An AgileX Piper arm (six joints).
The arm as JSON. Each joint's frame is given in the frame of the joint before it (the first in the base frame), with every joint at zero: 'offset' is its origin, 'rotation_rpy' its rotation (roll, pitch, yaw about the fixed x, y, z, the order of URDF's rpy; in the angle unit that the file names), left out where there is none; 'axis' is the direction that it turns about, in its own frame. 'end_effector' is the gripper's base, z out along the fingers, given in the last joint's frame.
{
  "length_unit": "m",
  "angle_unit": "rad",
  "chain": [
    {
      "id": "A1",
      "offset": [
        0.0,
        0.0,
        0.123
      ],
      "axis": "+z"
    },
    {
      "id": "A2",
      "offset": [
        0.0,
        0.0,
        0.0
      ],
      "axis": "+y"
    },
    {
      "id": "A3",
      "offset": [
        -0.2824,
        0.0,
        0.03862
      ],
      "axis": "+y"
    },
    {
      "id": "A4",
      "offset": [
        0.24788,
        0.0,
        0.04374
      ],
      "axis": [
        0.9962,
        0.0,
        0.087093
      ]
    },
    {
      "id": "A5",
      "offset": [
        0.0,
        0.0,
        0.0
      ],
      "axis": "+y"
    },
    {
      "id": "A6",
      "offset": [
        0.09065,
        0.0,
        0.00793
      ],
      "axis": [
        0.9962,
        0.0,
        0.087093
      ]
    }
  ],
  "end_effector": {
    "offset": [
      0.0,
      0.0,
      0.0
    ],
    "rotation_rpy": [
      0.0,
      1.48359,
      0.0
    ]
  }
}
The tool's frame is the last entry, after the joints.
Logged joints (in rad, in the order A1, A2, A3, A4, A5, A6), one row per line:
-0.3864, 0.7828, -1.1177, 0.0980, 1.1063, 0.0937
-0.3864, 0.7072, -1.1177, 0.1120, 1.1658, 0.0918
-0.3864, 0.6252, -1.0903, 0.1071, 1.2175, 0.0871
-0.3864, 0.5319, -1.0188, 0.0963, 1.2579, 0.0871
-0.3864, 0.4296, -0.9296, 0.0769, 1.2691, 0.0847
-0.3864, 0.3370, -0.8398, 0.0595, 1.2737, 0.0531
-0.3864, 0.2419, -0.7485, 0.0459, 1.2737, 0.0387
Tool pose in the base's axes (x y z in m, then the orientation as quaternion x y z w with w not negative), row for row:
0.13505, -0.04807, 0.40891, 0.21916, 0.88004, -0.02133, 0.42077
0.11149, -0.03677, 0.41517, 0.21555, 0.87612, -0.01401, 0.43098
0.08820, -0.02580, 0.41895, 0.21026, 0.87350, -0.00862, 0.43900
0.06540, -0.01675, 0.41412, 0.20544, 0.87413, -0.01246, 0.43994
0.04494, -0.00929, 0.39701, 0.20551, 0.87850, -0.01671, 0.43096
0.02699, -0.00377, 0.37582, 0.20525, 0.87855, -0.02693, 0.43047
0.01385, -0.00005, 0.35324, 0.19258, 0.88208, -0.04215, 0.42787
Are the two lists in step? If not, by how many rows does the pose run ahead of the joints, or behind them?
The pose runs 1 row behind the joints: the pose in row i belongs to the joints in row i - 1.
